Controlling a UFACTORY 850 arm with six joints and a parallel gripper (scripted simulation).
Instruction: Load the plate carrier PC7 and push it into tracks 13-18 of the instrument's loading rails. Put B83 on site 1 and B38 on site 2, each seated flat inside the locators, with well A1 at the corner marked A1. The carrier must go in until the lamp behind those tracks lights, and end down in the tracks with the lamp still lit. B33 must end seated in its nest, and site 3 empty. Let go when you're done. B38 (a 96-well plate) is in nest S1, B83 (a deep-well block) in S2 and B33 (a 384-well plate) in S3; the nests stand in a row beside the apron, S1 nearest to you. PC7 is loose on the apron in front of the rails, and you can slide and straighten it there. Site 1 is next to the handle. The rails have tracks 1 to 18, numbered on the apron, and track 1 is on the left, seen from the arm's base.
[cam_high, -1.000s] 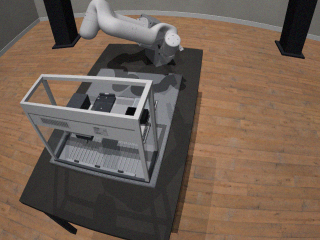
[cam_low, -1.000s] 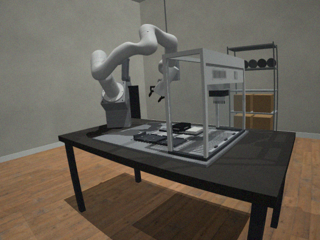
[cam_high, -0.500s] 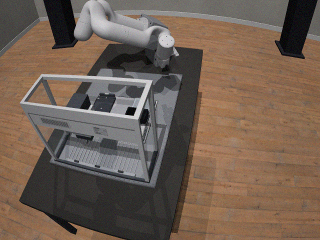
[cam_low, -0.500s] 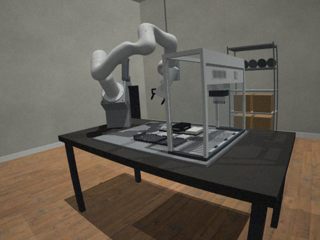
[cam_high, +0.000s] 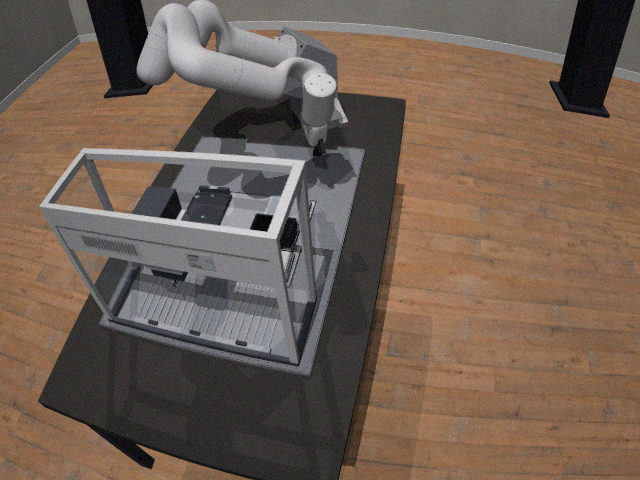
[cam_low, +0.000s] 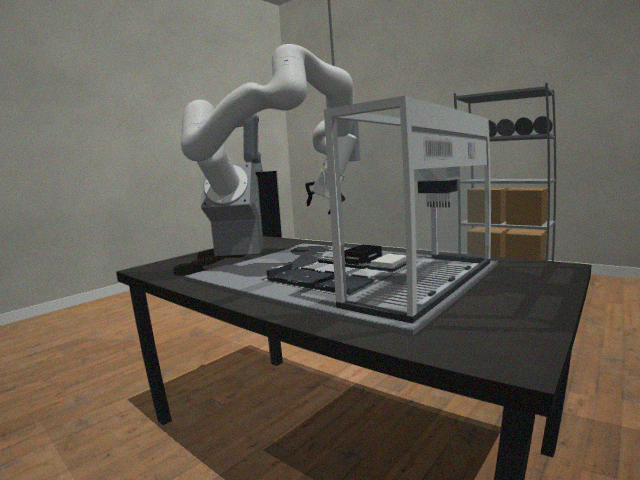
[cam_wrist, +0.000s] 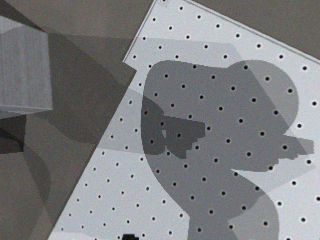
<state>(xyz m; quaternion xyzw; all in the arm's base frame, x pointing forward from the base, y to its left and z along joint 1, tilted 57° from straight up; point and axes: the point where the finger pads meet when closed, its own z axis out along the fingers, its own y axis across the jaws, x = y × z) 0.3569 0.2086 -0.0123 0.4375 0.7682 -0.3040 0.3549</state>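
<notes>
My hand is 17 cm above the white plate b38, 13 cm short of it and 8 cm to the left of it. The rest, counted from my hand: post: 52 cm to the right, 41 cm ahead, 6 cm above; then black deep-well block B83: 24 cm ahead, 15 cm below, 10 cm to the right; then dark plate carrier PC7: 35 cm to the right, 22 cm ahead, 17 cm below.
</notes>
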